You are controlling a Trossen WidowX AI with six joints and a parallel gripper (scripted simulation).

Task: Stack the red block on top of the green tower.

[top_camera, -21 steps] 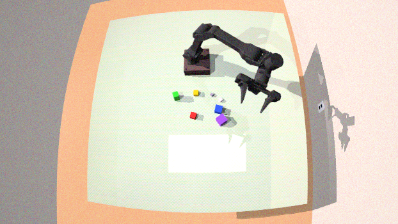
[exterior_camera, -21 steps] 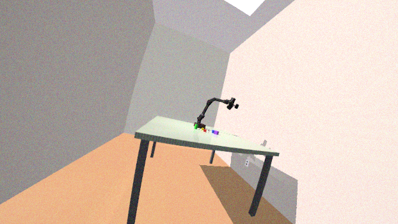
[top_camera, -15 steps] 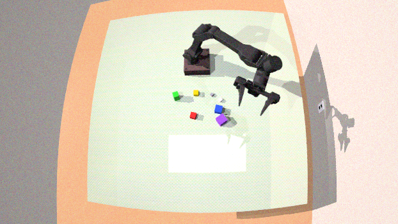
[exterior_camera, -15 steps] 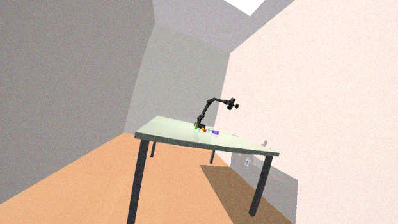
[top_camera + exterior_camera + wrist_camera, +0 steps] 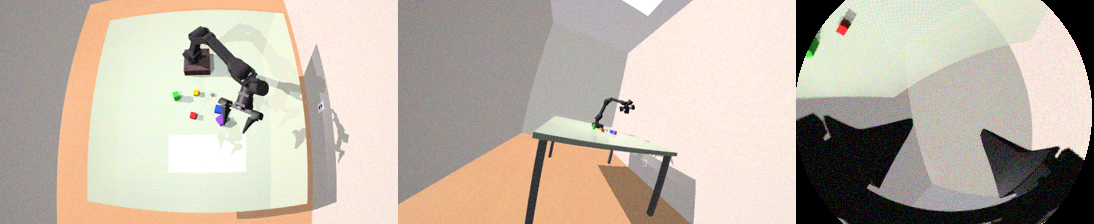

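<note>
Right now the red block is 320 mm below my gripper tip, 170 mm behind it and 160 mm to the right of it. From my gripper tip the other things lie so: blue block: 310 mm below, 190 mm behind, 30 mm to the right; grey block: 320 mm below, 280 mm behind, 50 mm to the right; purple block: 310 mm below, 130 mm behind, 20 mm to the right.
</note>
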